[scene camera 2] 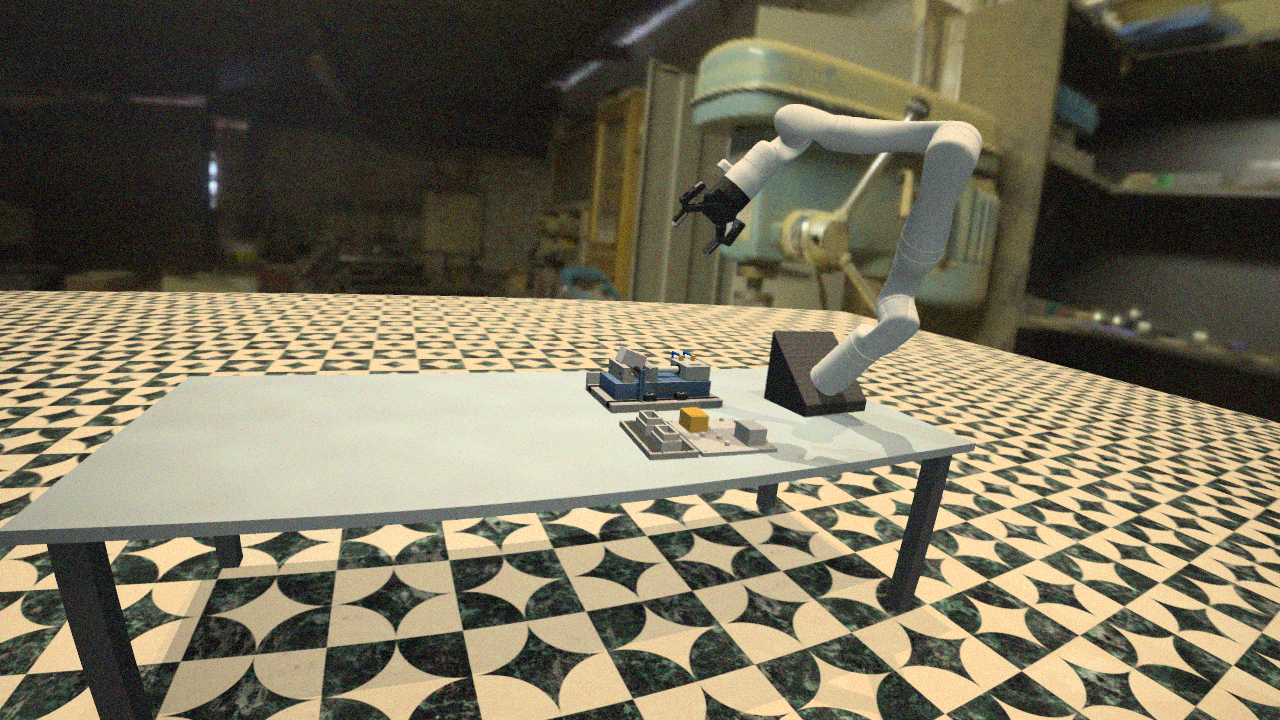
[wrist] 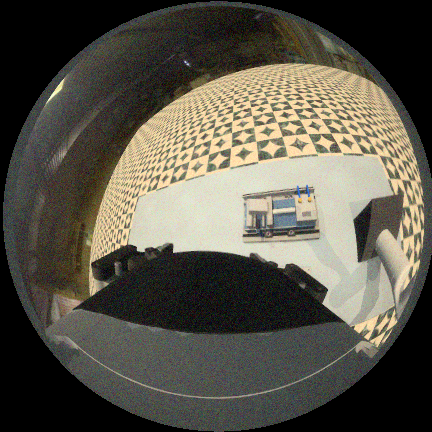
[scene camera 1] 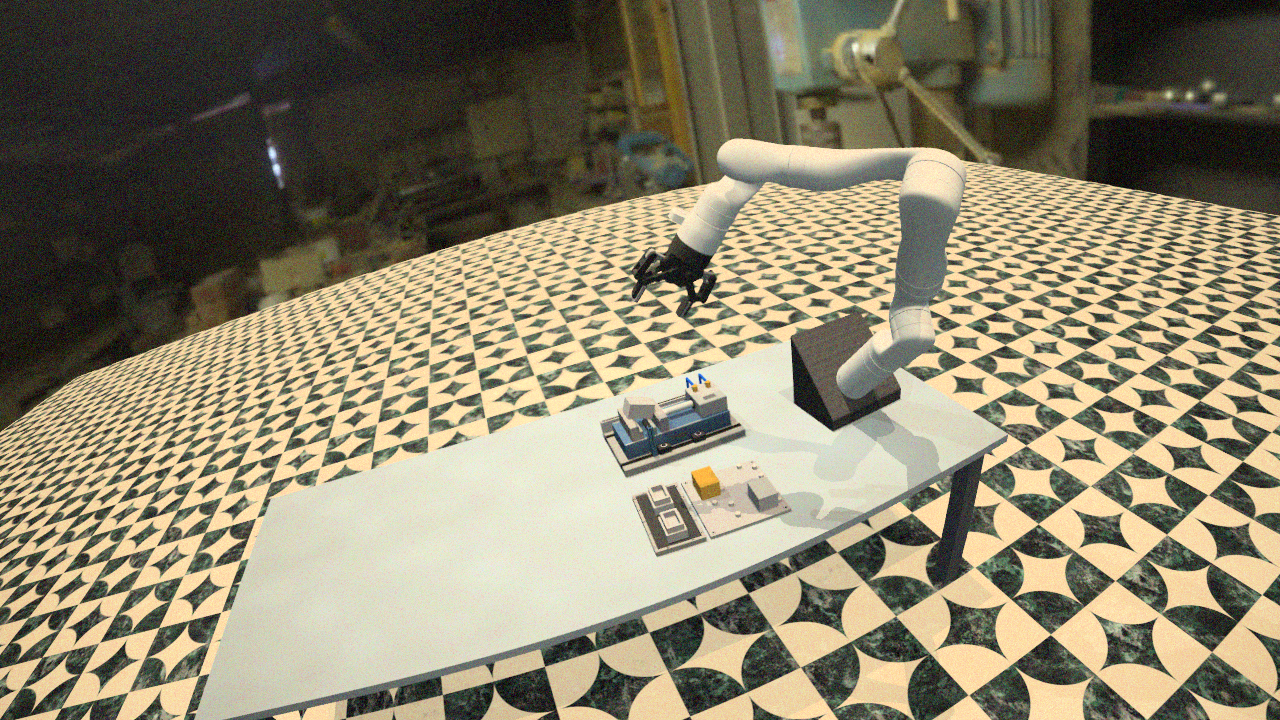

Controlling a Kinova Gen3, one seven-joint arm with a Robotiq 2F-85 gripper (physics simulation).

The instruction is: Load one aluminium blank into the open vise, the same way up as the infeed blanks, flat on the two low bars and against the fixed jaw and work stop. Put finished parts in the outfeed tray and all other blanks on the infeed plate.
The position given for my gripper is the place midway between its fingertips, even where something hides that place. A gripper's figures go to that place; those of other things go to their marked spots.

Scene:
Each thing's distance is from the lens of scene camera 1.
my gripper (scene camera 1: 656, 307): 107 cm
brass blank (scene camera 1: 707, 485): 119 cm
infeed plate (scene camera 1: 721, 518): 116 cm
outfeed tray (scene camera 1: 657, 538): 114 cm

